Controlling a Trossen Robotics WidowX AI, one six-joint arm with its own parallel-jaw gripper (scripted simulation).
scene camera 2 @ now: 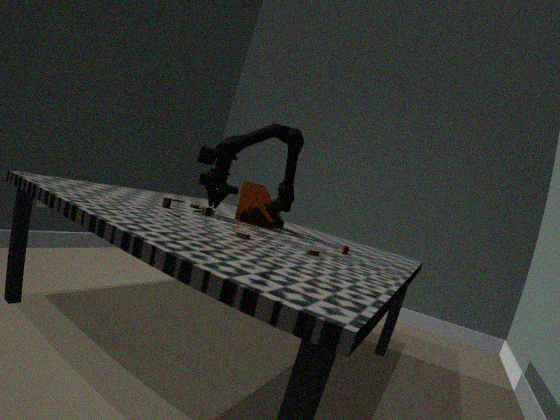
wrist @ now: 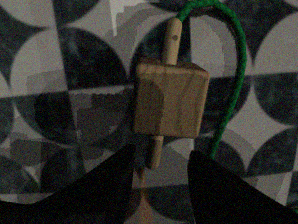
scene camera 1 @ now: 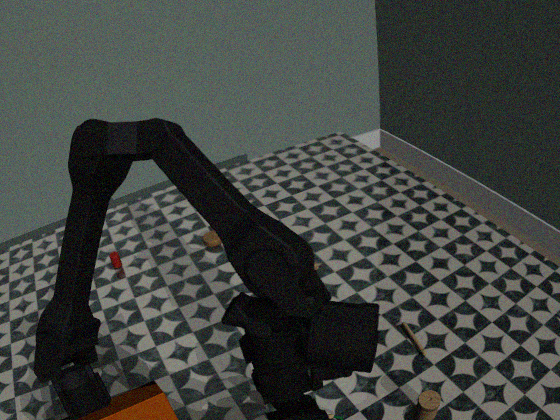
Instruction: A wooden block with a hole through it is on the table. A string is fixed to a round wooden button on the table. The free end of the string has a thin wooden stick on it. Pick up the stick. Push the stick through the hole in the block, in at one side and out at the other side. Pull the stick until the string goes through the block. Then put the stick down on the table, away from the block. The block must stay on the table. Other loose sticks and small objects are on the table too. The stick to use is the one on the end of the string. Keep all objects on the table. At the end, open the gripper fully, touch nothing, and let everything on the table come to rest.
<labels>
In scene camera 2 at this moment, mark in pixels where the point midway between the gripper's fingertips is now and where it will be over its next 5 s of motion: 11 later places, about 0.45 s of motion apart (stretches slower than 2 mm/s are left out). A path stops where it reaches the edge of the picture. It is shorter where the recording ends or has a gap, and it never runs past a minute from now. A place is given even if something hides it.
My gripper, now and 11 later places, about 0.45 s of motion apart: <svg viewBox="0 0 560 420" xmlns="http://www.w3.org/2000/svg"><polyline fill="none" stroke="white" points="212,207 211,212 211,213 210,213 212,213 214,214 216,214 219,214 221,215 223,215 226,212 228,196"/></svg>
</labels>
